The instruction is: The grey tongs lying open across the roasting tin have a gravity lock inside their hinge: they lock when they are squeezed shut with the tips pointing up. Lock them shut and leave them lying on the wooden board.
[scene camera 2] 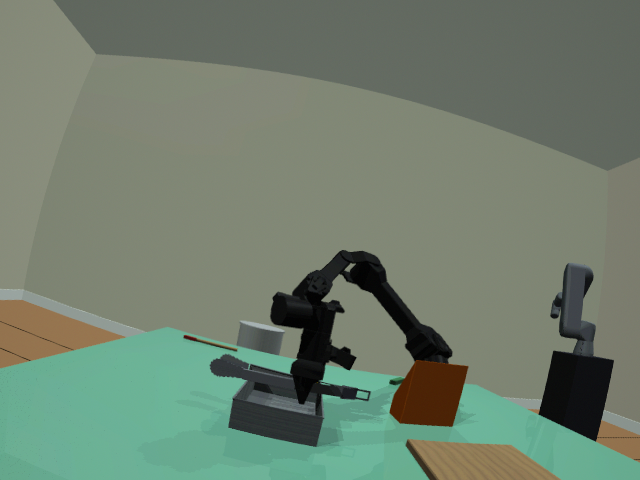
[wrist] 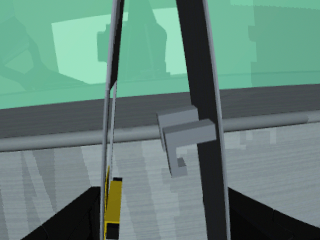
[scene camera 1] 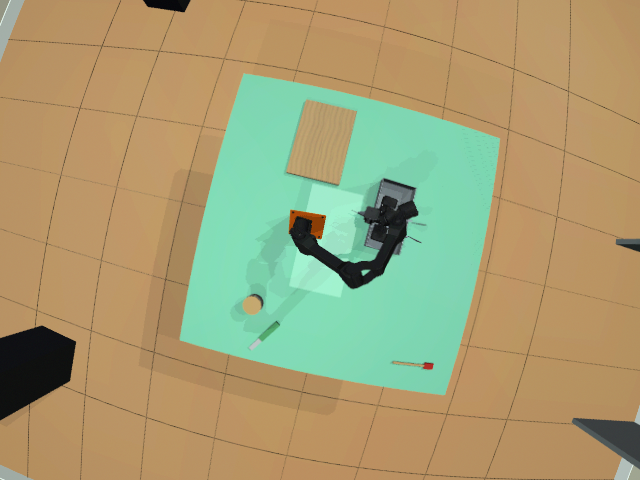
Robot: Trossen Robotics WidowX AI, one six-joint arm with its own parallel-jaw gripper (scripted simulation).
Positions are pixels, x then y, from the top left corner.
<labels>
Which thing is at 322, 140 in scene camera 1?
A wooden board.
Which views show the gripper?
Scene camera 2, the wrist view and scene camera 1: all of them.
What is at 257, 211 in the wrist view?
The gripper.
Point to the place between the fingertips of the gripper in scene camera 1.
379, 220
</labels>
